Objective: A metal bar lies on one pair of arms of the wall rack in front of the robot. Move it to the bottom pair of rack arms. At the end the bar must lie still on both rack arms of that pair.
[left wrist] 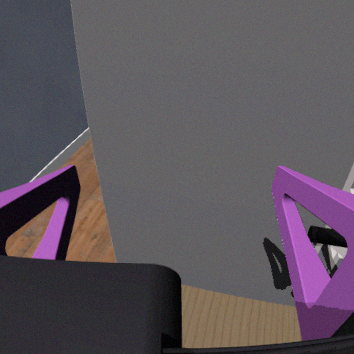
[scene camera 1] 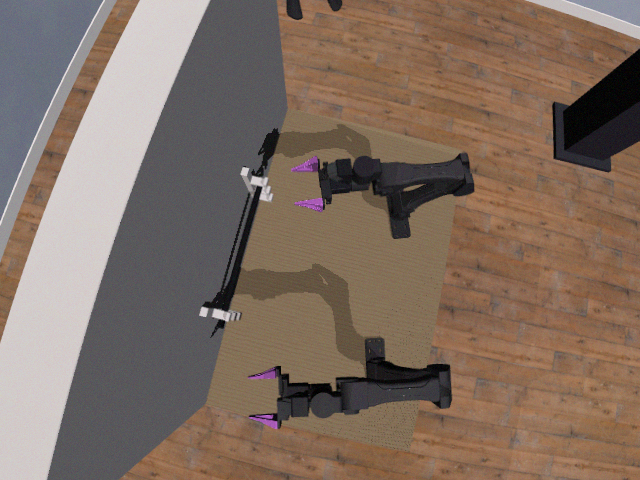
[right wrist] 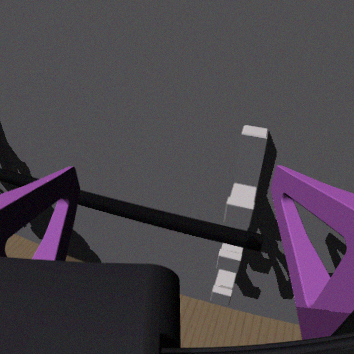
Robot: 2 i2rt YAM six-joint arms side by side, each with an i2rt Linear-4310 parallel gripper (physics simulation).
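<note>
The black metal bar [scene camera 1: 248, 235] [left wrist: 325, 236] [right wrist: 160, 217] spans the two columns of the white wall rack [scene camera 1: 219, 313] [left wrist: 351, 179] [right wrist: 255, 132]. In the right wrist view its end crosses the right column just above a middle arm, with an arm above and another below. The exact pair is hard to tell at the left column, mostly hidden by a finger in the left wrist view. My left gripper [scene camera 1: 249, 396] [left wrist: 175, 176] is open and empty, out from the wall, beyond the bar's end. My right gripper [scene camera 1: 293, 187] [right wrist: 174, 176] is open and empty, in front of the right column, apart from the bar.
The grey wall panel [scene camera 1: 170, 206] [left wrist: 215, 100] [right wrist: 150, 75] stands behind the rack. A tan mat [scene camera 1: 382, 289] lies under both arms. Dark arm shadows fall on the mat and panel. A black pillar [scene camera 1: 599, 118] stands at the right of the scene view on the wooden floor [scene camera 1: 516, 289].
</note>
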